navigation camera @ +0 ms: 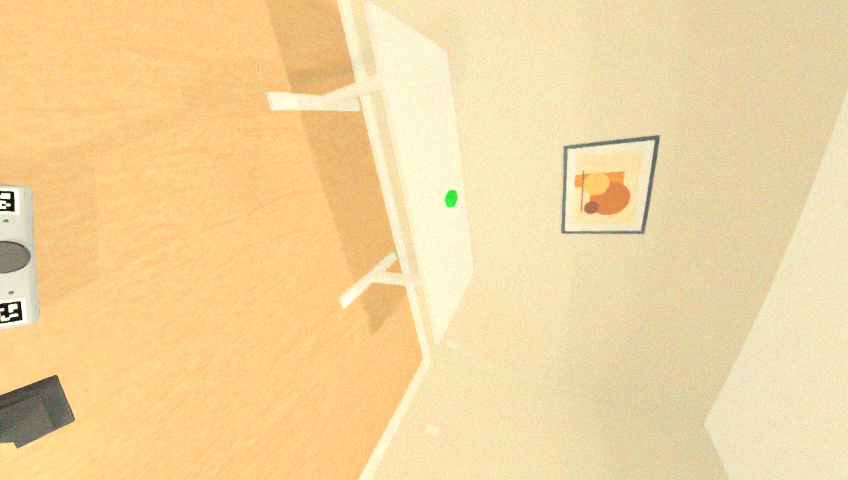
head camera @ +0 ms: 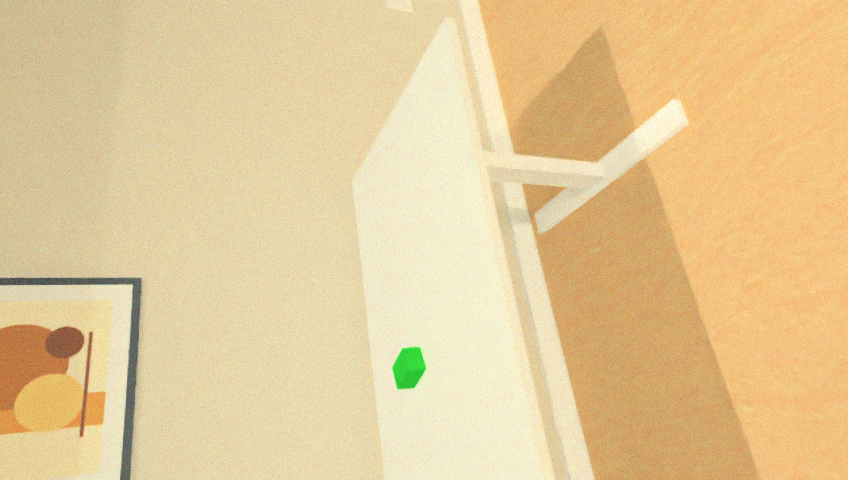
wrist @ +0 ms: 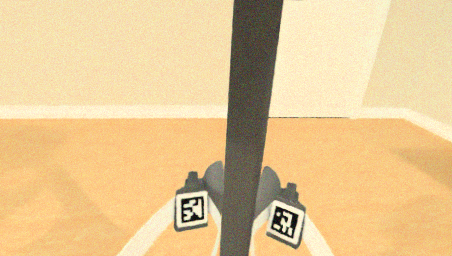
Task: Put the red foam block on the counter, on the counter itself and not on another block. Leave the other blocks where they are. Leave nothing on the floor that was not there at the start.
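Seen in the pictures: gripper, fingertip midpoint: (wrist: pixel 241 182); robot's base, link origin: (navigation camera: pixel 3 254).
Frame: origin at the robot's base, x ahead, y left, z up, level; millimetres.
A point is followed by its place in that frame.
Observation:
A green block (head camera: pixel 409 368) @(x 1316, y 237, z 762 mm) (navigation camera: pixel 451 198) @(x 1321, y 240, z 760 mm) sits on a white table top (head camera: pixel 438 238) @(x 1255, y -67, z 720 mm) (navigation camera: pixel 414 129) @(x 966, y 506, z 720 mm) that stands against the wall. A dark upright post (wrist: pixel 253 88) crosses the middle of that view and covers the gap between the fingertips.
A framed picture (head camera: pixel 56 382) @(x 1726, y 286, z 1507 mm) (navigation camera: pixel 609 184) @(x 1711, y 322, z 1582 mm) hangs on the wall beside the table. The table's white legs and feet (head camera: pixel 606 167) (navigation camera: pixel 311 100) reach out over the floor. A white door (wrist: pixel 316 70) @(x 168, y 1674, z 372 mm) and a baseboard (wrist: pixel 105 112) @(x -1205, y 1110, z 44 mm) lie ahead in the wrist view.

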